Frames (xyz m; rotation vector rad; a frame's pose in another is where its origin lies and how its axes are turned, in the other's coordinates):
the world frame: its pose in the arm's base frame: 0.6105 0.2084 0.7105 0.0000 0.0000 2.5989
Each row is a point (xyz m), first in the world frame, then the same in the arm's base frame.
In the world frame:
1: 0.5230 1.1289 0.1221
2: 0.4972 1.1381 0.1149
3: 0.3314 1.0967 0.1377
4: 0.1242 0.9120 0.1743
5: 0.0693 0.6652 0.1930
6: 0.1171 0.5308 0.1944
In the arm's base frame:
1: -0.4204 -0.4882 0.8326
2: -0.4030 -0.5094 0.8254
3: -0.2397 -0.5596 0.8482
4: 0.0331 -0.5084 0.8848
5: 0.2076 -0.3254 0.9035
6: 0.2361 -0.1857 0.9049

